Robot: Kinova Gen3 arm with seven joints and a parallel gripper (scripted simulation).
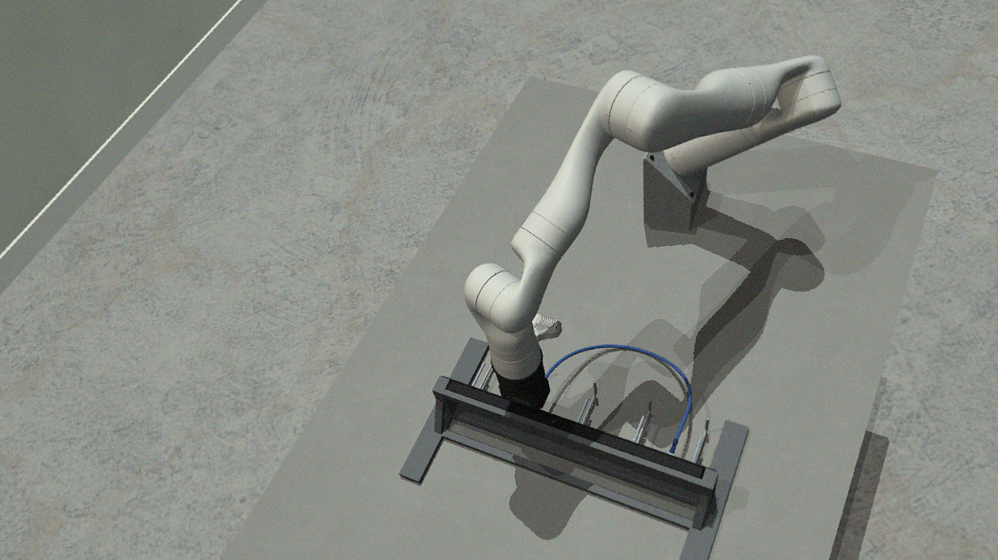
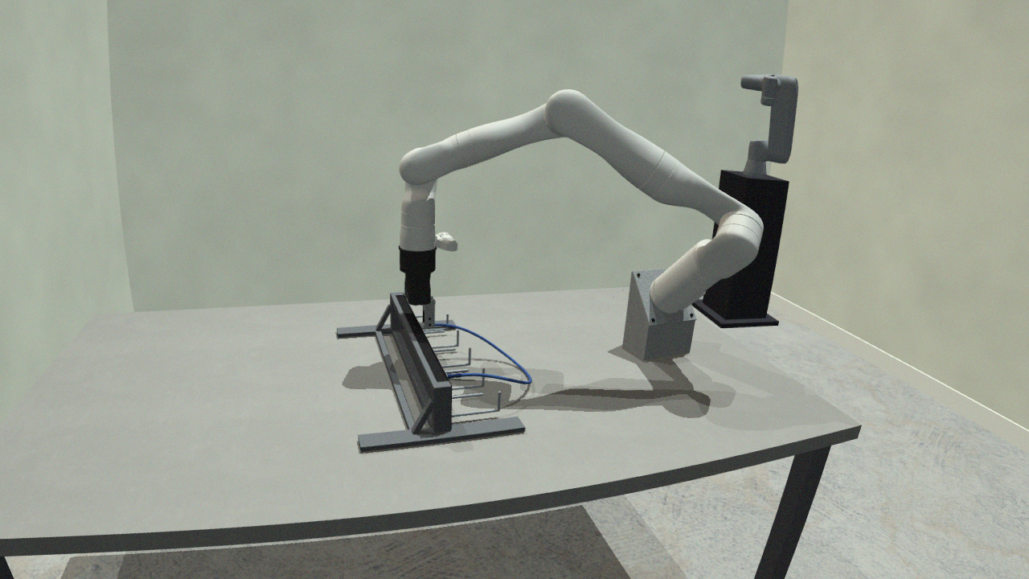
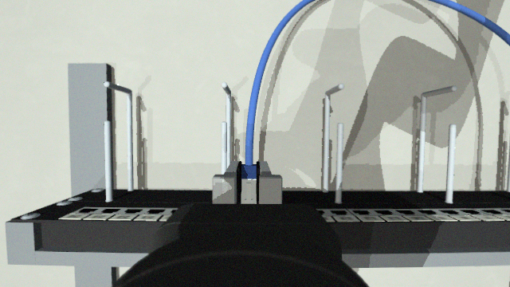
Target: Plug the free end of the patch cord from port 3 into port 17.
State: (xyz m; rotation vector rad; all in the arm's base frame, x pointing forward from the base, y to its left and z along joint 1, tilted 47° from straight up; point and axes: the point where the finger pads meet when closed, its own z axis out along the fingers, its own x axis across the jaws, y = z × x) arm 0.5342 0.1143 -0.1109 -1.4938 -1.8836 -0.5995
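The plug lies 10 mm ahead of my hand and 10 mm below it.
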